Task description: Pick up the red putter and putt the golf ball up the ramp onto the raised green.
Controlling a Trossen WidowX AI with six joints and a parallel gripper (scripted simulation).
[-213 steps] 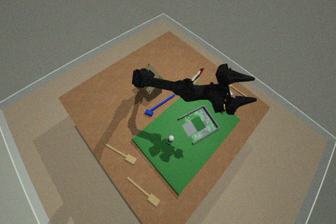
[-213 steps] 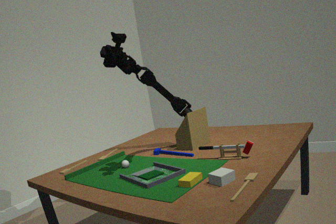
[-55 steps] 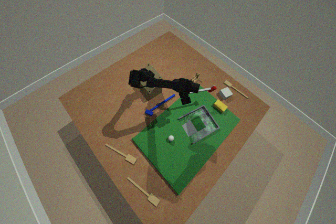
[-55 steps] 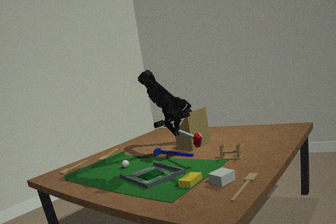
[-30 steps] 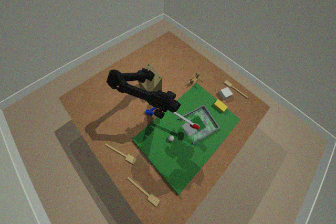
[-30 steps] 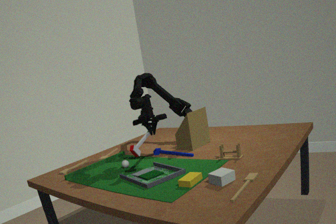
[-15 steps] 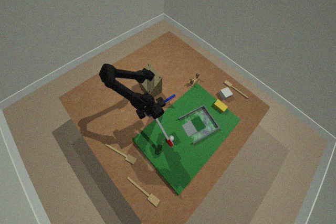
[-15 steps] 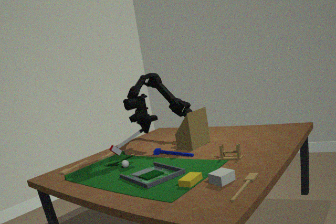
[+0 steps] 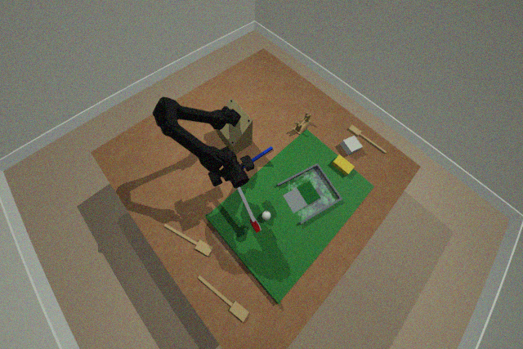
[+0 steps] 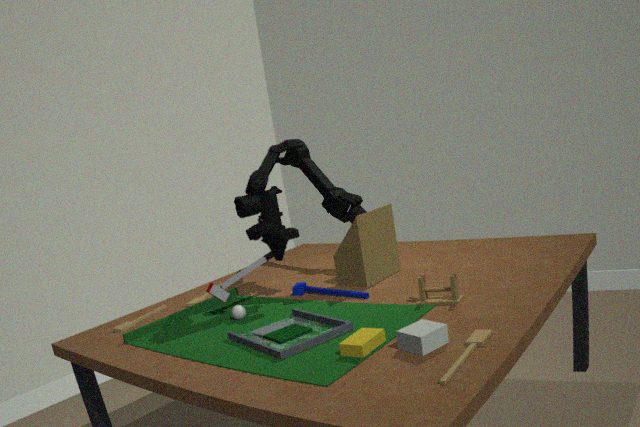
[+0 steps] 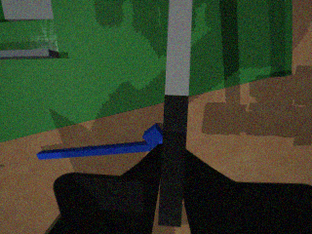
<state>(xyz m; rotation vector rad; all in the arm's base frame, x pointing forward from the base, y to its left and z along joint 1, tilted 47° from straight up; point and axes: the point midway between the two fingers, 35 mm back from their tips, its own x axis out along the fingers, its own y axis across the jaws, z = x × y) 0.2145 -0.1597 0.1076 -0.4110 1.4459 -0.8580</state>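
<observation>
My gripper tip is now 40 mm past the blue putter, 130 mm to the right of it and 100 mm above it. The rest, counted from my gripper tip: green mat (260 mm ahead, 170 mm to the left, 120 mm below); then white golf ball (220 mm ahead, 10 mm to the left, 90 mm below); then red putter (120 mm ahead, 30 mm to the right).
</observation>
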